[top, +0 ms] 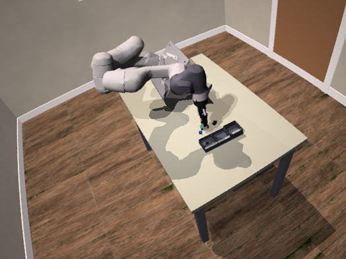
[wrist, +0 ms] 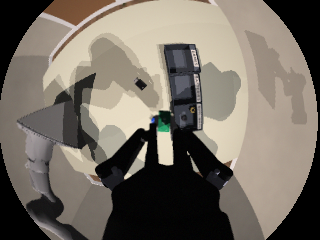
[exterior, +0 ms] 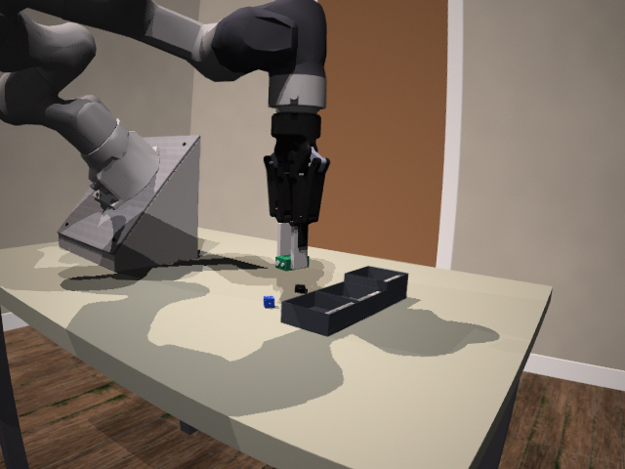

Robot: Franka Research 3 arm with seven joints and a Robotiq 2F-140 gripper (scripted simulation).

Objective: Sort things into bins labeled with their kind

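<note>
My hand is 7 cm short of the joined bins, 7 cm to the right of it and 8 cm above it. Also, from my hand: green block 1 cm to the right, 3 cm below; tan ring 9 cm ahead, 9 cm below; small blue cube 3 cm behind, 2 cm to the right, 10 cm below.
</note>
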